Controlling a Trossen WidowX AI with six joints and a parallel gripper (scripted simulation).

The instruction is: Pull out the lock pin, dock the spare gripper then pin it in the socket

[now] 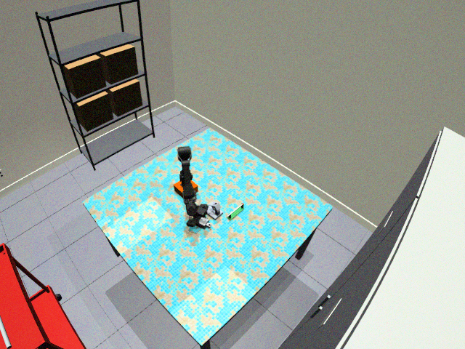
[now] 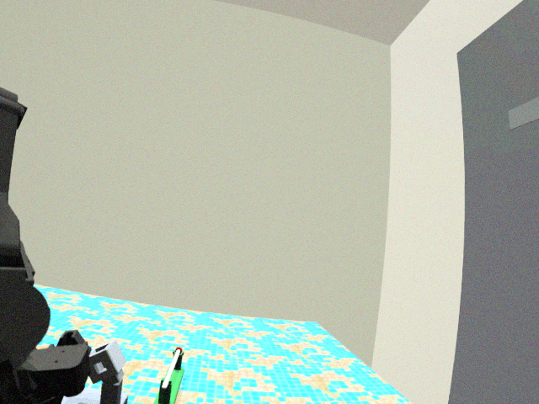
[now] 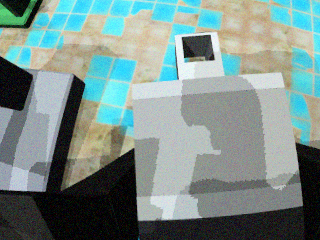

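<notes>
Now: gripper tip 12 cm to the right of the grey mount, 4 cm below it and 1 cm past it. From my gripper tip the other things lie so: green rest 21 cm to the left, 10 cm ahead, 2 cm above; spare gripper 2 cm above.
</notes>
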